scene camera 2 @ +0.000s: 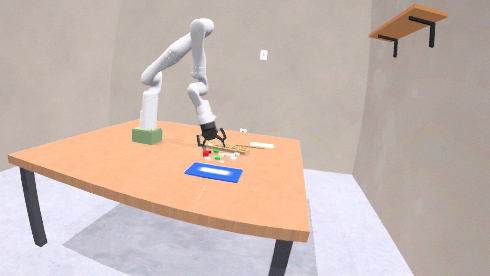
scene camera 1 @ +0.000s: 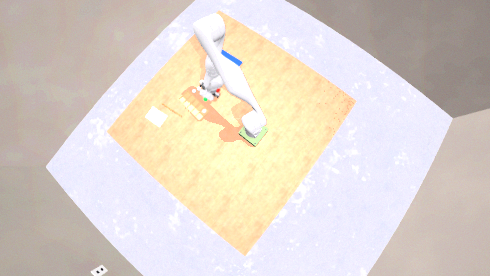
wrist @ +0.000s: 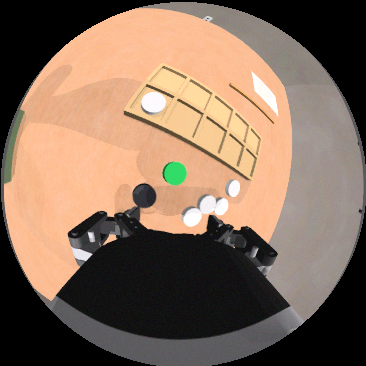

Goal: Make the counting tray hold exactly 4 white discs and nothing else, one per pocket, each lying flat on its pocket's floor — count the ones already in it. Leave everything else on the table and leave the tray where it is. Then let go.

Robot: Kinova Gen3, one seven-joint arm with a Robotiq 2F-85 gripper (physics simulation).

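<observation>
The wooden counting tray (scene camera 1: 191,107) (scene camera 2: 235,149) (wrist: 184,116) has two rows of pockets. One white disc (wrist: 153,103) lies in the near-row pocket at its left end in the wrist view; the other pockets look empty. Four white discs (wrist: 191,216) (wrist: 207,204) (wrist: 221,206) (wrist: 233,188) lie on the table in front of the tray, the middle two touching or nearly so. More white discs (scene camera 2: 207,158) (scene camera 2: 233,158) lie nearer the blue plate. My gripper (scene camera 1: 209,90) (scene camera 2: 213,145) (wrist: 173,218) is open and empty, low over the table; its right finger is close to the nearest of the four.
A green disc (wrist: 175,173) and a black disc (wrist: 144,195) lie before the tray. Another green disc (scene camera 2: 217,158) and a red cube (scene camera 2: 205,153) are near the gripper. A blue plate (scene camera 2: 192,171), a thin stick (wrist: 252,103) and a white card (wrist: 265,94) lie around.
</observation>
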